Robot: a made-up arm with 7 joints. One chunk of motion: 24 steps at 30 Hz.
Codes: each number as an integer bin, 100 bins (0 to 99) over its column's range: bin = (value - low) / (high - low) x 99, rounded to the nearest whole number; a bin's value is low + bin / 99 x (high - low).
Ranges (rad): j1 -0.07..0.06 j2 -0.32..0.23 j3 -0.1..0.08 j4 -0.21..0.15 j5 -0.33..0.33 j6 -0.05..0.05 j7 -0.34..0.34
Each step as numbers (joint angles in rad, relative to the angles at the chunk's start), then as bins.
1 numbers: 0.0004 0.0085 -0.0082 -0.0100 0.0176 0.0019 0.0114
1 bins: 54 59 50 55 52 51 51
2 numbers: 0.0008 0.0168 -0.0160 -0.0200 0.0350 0.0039 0.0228
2 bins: 54 61 46 52 55 53 53
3 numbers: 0.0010 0.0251 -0.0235 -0.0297 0.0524 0.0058 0.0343
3 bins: 54 62 42 50 57 55 54
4 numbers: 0.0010 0.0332 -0.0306 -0.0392 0.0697 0.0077 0.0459
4 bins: 54 64 38 47 60 57 56
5 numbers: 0.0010 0.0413 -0.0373 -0.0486 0.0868 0.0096 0.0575
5 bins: 54 65 34 44 63 59 58
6 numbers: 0.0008 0.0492 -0.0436 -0.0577 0.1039 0.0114 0.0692
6 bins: 54 66 31 42 65 61 60
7 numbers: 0.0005 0.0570 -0.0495 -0.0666 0.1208 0.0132 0.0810
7 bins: 54 68 28 39 68 63 61
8 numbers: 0.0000 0.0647 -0.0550 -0.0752 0.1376 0.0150 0.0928
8 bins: 53 69 25 37 70 64 63
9 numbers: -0.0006 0.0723 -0.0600 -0.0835 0.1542 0.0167 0.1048
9 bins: 53 71 22 35 73 66 65
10 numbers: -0.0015 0.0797 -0.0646 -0.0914 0.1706 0.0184 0.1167
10 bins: 52 72 19 33 75 68 66
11 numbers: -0.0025 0.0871 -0.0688 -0.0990 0.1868 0.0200 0.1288
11 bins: 51 73 17 31 78 69 68
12 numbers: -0.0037 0.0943 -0.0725 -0.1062 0.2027 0.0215 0.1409
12 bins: 50 75 15 29 80 71 70
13 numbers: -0.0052 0.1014 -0.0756 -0.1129 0.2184 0.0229 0.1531
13 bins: 49 76 13 27 82 72 72
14 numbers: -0.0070 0.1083 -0.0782 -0.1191 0.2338 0.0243 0.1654
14 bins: 48 77 12 25 85 74 74
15 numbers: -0.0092 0.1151 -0.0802 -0.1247 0.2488 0.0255 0.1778
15 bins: 46 78 11 23 87 75 75
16 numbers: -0.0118 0.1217 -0.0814 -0.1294 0.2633 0.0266 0.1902
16 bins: 44 80 10 22 89 76 77
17 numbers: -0.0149 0.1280 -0.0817 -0.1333 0.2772 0.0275 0.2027
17 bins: 42 81 10 21 91 77 79
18 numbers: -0.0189 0.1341 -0.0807 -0.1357 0.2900 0.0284 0.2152
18 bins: 39 82 11 20 93 78 81
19 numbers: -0.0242 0.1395 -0.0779 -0.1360 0.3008 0.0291 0.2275
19 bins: 35 83 12 20 95 78 83
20 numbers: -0.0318 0.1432 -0.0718 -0.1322 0.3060 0.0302 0.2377
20 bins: 29 83 16 21 95 79 84
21 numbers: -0.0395 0.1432 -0.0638 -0.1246 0.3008 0.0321 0.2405
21 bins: 23 83 20 23 95 81 85
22 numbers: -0.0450 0.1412 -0.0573 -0.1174 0.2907 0.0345 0.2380
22 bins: 19 83 23 25 93 84 84
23 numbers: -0.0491 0.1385 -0.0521 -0.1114 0.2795 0.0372 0.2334
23 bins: 16 83 26 27 91 86 83
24 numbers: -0.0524 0.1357 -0.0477 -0.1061 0.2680 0.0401 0.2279
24 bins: 13 82 29 29 90 89 83
